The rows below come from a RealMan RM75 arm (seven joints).
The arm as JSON. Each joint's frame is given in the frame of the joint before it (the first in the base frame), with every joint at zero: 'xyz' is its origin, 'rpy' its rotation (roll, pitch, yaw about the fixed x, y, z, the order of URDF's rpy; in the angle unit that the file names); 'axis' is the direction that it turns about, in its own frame. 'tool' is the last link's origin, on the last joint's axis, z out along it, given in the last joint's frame.
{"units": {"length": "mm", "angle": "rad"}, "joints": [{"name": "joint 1", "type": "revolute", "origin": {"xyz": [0.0, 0.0, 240.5], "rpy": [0.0, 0.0, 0.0]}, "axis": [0.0, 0.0, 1.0]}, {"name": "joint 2", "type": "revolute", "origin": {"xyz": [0.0, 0.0, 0.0], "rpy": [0.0, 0.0, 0.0]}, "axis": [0.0, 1.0, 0.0]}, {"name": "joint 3", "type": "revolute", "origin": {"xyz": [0.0, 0.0, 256.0], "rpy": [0.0, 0.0, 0.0]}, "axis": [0.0, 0.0, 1.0]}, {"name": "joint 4", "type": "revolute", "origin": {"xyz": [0.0, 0.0, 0.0], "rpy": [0.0, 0.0, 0.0]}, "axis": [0.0, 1.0, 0.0]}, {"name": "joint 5", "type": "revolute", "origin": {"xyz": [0.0, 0.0, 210.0], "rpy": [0.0, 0.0, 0.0]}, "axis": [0.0, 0.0, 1.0]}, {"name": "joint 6", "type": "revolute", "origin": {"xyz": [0.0, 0.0, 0.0], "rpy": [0.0, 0.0, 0.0]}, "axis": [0.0, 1.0, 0.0]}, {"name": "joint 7", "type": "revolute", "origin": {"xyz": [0.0, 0.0, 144.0], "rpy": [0.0, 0.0, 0.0]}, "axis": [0.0, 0.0, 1.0]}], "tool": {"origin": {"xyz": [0.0, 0.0, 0.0], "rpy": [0.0, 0.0, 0.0]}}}
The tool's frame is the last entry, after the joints.
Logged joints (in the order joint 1, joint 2, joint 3, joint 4, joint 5, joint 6, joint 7), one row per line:
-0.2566, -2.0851, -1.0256, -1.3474, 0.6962, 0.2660, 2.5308
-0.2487, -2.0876, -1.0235, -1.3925, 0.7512, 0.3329, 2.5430
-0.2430, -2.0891, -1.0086, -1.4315, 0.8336, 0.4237, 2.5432
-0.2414, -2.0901, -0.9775, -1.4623, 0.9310, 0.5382, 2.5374
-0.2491, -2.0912, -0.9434, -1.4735, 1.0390, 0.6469, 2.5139
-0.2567, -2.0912, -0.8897, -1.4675, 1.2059, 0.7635, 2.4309
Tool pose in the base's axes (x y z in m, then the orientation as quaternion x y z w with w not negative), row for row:
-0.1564, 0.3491, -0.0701, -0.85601, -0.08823, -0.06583, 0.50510
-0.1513, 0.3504, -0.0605, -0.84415, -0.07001, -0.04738, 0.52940
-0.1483, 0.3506, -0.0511, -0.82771, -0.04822, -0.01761, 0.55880
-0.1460, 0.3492, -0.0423, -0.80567, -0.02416, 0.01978, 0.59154
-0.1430, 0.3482, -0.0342, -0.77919, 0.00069, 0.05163, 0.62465
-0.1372, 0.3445, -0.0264, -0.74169, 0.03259, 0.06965, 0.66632
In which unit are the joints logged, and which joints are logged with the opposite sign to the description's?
The joints are logged in radians. Opposite sign: none.
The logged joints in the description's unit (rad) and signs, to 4 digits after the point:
-0.2566, -2.0851, -1.0256, -1.3474, 0.6962, 0.2660, 2.5308
-0.2487, -2.0876, -1.0235, -1.3925, 0.7512, 0.3329, 2.5430
-0.2430, -2.0891, -1.0086, -1.4315, 0.8336, 0.4237, 2.5432
-0.2414, -2.0901, -0.9775, -1.4623, 0.9310, 0.5382, 2.5374
-0.2491, -2.0912, -0.9434, -1.4735, 1.0390, 0.6469, 2.5139
-0.2567, -2.0912, -0.8897, -1.4675, 1.2059, 0.7635, 2.4309

